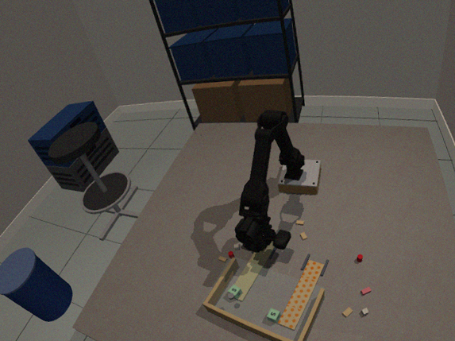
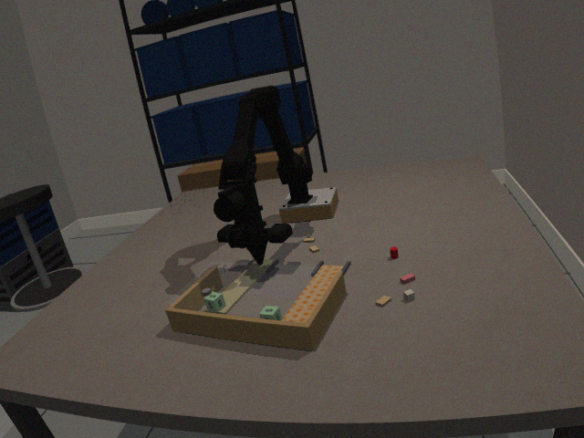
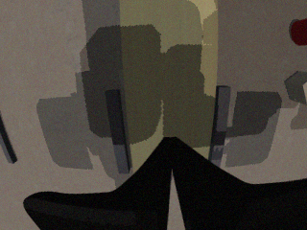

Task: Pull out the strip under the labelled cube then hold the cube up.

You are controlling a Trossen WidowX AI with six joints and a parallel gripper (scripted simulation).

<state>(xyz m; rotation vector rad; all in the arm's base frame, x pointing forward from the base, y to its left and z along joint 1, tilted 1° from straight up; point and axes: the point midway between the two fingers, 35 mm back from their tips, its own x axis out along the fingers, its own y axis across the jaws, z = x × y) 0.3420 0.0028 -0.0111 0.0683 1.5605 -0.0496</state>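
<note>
Right now my gripper tip is 9 cm short of the olive strip and 1 cm to the left of it. Round my gripper tip: pink block: 7 cm ahead, 37 cm to the left.
</note>
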